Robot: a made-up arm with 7 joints.
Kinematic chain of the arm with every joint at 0, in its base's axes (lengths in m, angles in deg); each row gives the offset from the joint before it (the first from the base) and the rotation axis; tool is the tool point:
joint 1: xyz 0 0 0.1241 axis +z
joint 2: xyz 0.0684 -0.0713 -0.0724 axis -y
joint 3: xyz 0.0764 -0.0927 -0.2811 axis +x
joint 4: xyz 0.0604 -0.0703 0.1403 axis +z
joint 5: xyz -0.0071 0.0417 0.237 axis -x
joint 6: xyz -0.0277 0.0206 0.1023 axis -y
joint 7: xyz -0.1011 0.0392 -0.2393 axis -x
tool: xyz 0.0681 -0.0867 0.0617
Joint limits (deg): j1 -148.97..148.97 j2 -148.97..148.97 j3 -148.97..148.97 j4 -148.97..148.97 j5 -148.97..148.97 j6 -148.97..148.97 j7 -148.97..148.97
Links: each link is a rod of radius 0.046 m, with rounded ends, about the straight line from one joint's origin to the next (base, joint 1, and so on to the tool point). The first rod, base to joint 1, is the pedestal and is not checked.
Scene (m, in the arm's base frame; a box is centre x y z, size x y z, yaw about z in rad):
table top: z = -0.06
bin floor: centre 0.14 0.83 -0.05 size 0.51 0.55 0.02 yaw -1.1
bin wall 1: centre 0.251 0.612 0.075 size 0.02 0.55 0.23 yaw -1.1
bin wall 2: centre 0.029 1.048 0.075 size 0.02 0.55 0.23 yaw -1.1
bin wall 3: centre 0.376 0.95 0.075 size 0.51 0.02 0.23 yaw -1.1
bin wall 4: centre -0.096 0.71 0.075 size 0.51 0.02 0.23 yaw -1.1
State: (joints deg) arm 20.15 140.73 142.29 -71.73 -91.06 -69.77 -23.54
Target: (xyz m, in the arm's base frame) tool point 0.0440 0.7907 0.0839
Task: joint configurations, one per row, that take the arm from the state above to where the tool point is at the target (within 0.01 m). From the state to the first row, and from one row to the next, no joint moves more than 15 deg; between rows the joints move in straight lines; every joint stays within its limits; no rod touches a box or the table.
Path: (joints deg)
1: 35.02 138.21 143.40 -64.96 -86.22 -77.00 -23.92
2: 49.88 135.70 144.52 -58.20 -81.39 -84.22 -24.31
3: 64.75 133.18 145.63 -51.43 -76.55 -91.45 -24.69
4: 79.62 130.67 146.74 -44.66 -71.72 -98.68 -25.08
5: 94.48 128.15 147.86 -37.90 -66.88 -105.90 -25.46
6: 109.35 125.64 148.97 -31.13 -62.04 -113.13 -25.85
7: 109.89 115.87 148.97 -33.46 -67.96 -109.00 -26.68
8: 110.43 106.11 148.97 -35.79 -73.87 -104.88 -27.51

